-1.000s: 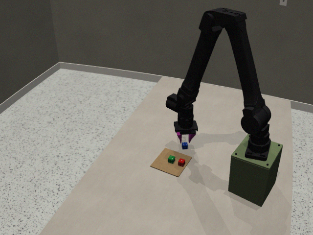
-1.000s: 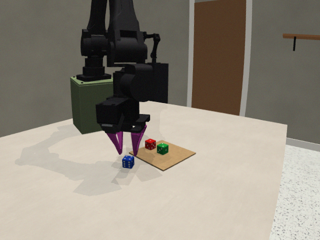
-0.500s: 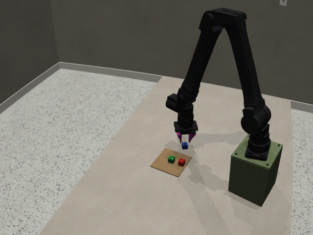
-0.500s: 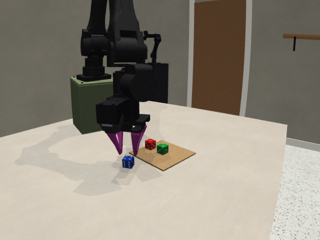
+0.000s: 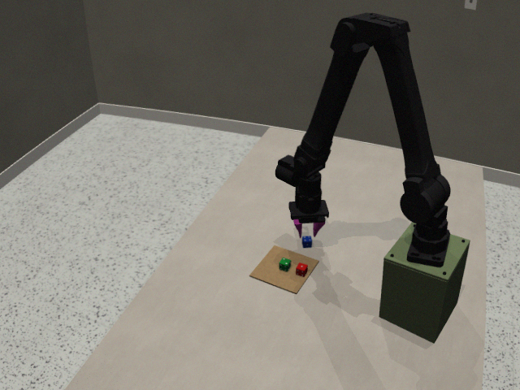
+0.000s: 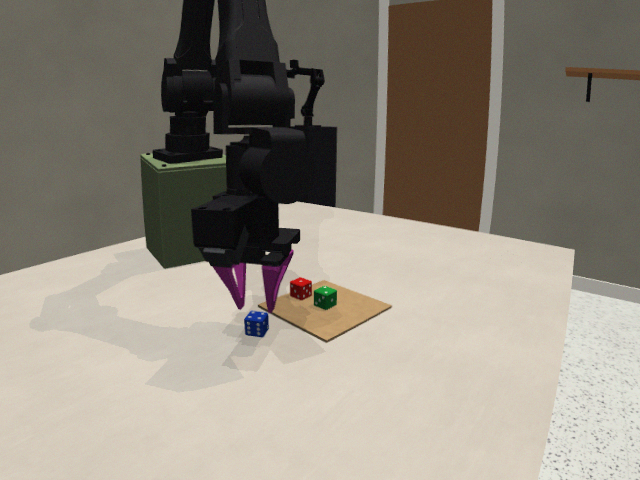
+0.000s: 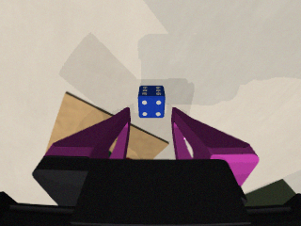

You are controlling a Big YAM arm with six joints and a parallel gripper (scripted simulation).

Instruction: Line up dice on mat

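Now: hand 3 cm above the blue die. Also, from my hand: tan mat: 12 cm to the left, 4 cm below, 2 cm ahead; then red die: 12 cm to the left, 3 cm below, 3 cm behind; then green die: 12 cm to the left, 3 cm below, 2 cm ahead.
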